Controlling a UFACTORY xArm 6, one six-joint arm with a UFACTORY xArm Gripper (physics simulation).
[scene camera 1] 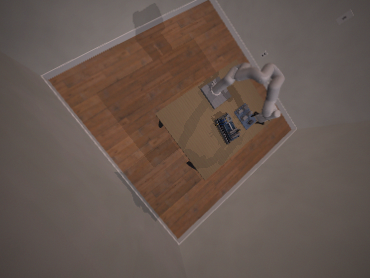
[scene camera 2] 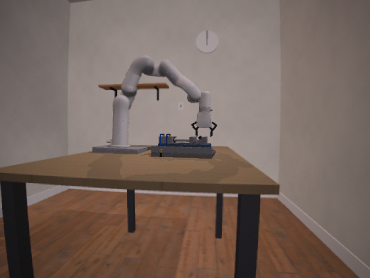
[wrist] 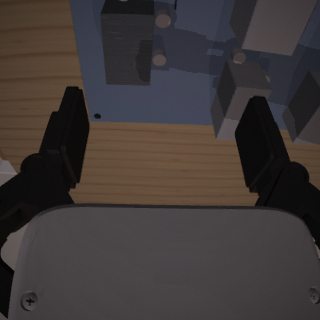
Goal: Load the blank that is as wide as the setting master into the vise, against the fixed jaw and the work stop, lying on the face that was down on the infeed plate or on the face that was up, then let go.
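Frame: origin at the arm's base, x left, y ahead, z down, level; centimetres.
Seen in the pictures: gripper, fingertip midpoint: (scene camera 1: 253, 119) (scene camera 2: 203, 136) (wrist: 165, 108); arm's base at its link origin: (scene camera 1: 215, 90) (scene camera 2: 120, 146).
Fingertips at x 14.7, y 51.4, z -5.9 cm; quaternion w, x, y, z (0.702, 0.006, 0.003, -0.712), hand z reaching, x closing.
Pixels of each thing's top centre, then the offset from my fingertips to it. "spot": a spot on its surface instead. Level surfaces: height alone.
- blue infeed plate at a spot on its surface: (wrist: 125, 107) spot: dy +2.7, dx +7.6, dz +7.8 cm
- dark grey block at its top centre: (wrist: 127, 52) dy +2.3, dx +0.0, dz +5.3 cm
- small light grey block at its top centre: (wrist: 241, 116) dy -6.8, dx +4.4, dz +4.2 cm
- larger light block at its top centre: (wrist: 284, 9) dy -6.5, dx -4.6, dz +4.2 cm
- vise at its top centre: (scene camera 2: 185, 136) (scene camera 1: 231, 127) dy -9.7, dx -28.8, dz -1.3 cm
- wooden table at its surface level: dz +8.6 cm
My gripper (scene camera 1: 257, 118) (scene camera 2: 204, 134) (wrist: 165, 108) is open and empty, pointing down beside the near edge of the blue infeed plate (wrist: 125, 107). In the wrist view, a dark grey block (wrist: 127, 50) stands on the plate at upper left, beside two round pegs. A small light grey block (wrist: 245, 87) is near the right finger, partly behind it. A larger light block (wrist: 280, 25) is at upper right, and another grey block (wrist: 306, 110) is cut off by the right edge. Their widths are hard to compare. The vise (scene camera 1: 227, 128) (scene camera 2: 182, 151) stands beside the plate; its jaws are too small to read.
The wooden table (scene camera 1: 192, 140) (scene camera 2: 150, 170) (wrist: 165, 167) carries the plate, the vise and the arm's base slab (scene camera 1: 218, 102) (scene camera 2: 120, 149). Raised pegs (wrist: 159, 57) stand by the blocks. A wall shelf (scene camera 2: 145, 86) is behind the arm.
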